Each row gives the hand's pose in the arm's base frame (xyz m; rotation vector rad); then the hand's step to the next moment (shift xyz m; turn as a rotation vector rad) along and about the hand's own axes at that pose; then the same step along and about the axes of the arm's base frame.
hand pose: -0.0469 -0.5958 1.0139 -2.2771 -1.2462 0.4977
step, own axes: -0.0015 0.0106 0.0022 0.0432 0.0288 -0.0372
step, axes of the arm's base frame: 0.0052 -0.0056 -0.0078 0.0614 0.0145 0.0101
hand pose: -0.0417 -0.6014 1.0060 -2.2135 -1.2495 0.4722
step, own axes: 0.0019 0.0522 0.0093 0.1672 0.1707 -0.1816
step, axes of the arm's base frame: 0.0308 -0.0175 -0.0395 0.2977 0.0204 0.0323
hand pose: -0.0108 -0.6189 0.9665 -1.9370 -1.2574 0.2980
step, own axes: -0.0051 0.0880 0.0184 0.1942 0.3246 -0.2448
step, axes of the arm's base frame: 0.0455 -0.0125 -0.0767 0.4491 -0.0175 -0.0312
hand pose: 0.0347 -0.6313 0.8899 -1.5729 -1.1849 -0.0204
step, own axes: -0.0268 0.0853 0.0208 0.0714 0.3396 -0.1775
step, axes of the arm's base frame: 0.0331 0.0076 -0.0853 0.3617 -0.0464 -0.1378
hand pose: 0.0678 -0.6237 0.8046 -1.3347 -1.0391 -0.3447
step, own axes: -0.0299 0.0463 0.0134 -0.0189 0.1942 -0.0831
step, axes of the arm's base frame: 0.0124 0.0141 -0.0535 0.1672 -0.0303 -0.1270
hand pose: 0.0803 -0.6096 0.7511 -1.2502 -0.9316 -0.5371
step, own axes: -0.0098 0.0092 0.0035 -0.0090 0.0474 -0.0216
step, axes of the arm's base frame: 0.0009 0.0044 -0.0131 0.0388 -0.0092 -0.0347
